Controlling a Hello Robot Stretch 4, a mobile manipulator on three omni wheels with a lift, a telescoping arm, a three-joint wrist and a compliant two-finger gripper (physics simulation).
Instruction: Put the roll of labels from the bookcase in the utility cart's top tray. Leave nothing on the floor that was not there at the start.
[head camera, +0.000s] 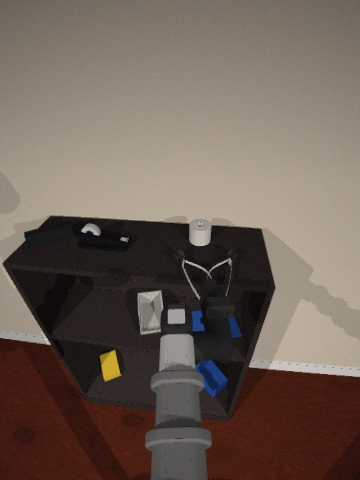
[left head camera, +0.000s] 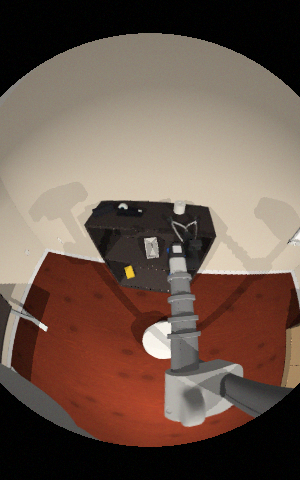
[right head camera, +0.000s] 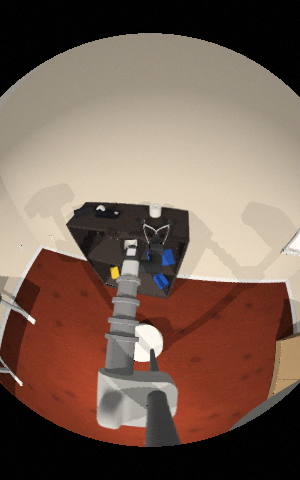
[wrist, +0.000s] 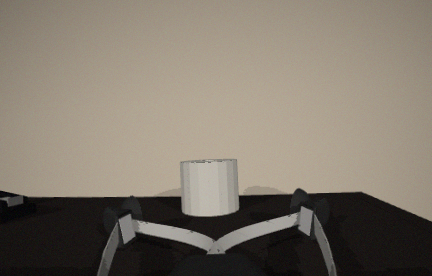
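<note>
The roll of labels (head camera: 200, 233) (left head camera: 179, 207) (right head camera: 155, 210) (wrist: 210, 188), a white cylinder, stands upright on the top board of the dark bookcase (head camera: 150, 267) (left head camera: 155, 220) (right head camera: 127, 220) (wrist: 65, 225), toward its right end and near the wall. My gripper (head camera: 206, 257) (left head camera: 184, 223) (right head camera: 156, 223) (wrist: 216, 209) is open and empty, its fingers spread wide over the top board's front part. The roll is beyond the fingertips, apart from them, and lies roughly centred between them in the wrist view. The utility cart cannot be made out in these views.
A black tape dispenser (head camera: 104, 240) and a dark box-like thing (head camera: 50, 235) lie on the bookcase top at the left. A light tray (head camera: 150, 312), a yellow thing (head camera: 110, 365) and blue things (head camera: 212, 377) lie on its shelves. A white disc (left head camera: 157, 341) is on the floor.
</note>
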